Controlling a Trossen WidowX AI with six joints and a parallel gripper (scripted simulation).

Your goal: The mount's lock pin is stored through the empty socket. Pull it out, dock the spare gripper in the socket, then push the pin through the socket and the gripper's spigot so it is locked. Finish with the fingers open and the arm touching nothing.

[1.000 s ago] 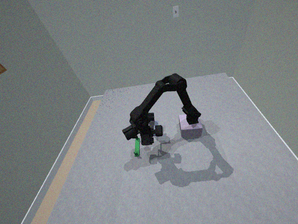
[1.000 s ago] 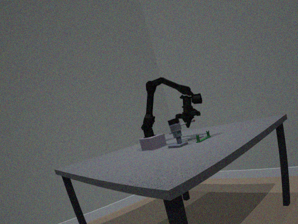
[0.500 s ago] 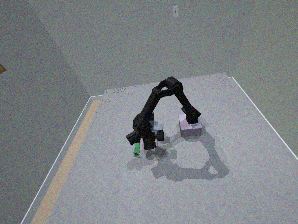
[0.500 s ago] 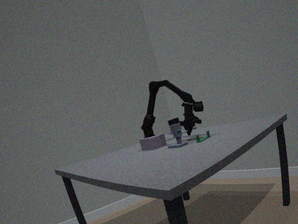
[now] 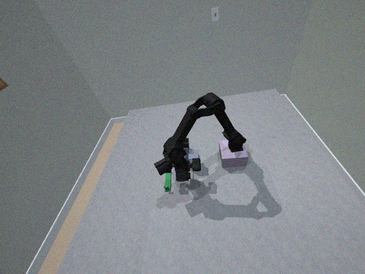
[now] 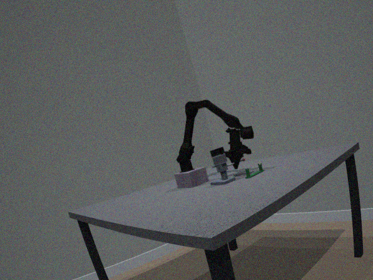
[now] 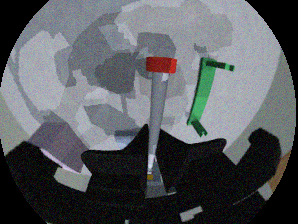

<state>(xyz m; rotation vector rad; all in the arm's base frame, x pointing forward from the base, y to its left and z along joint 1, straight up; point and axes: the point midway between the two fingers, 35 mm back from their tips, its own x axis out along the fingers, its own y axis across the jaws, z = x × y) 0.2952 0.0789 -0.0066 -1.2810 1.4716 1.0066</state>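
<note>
Right now the socket is 2 cm behind my gripper tip and 10 cm to the right of it. Round my gripper tip: green cradle: 11 cm ahead, 1 cm to the left, 2 cm below; then spare gripper: 1 cm behind, 10 cm to the right, 8 cm above.
</note>
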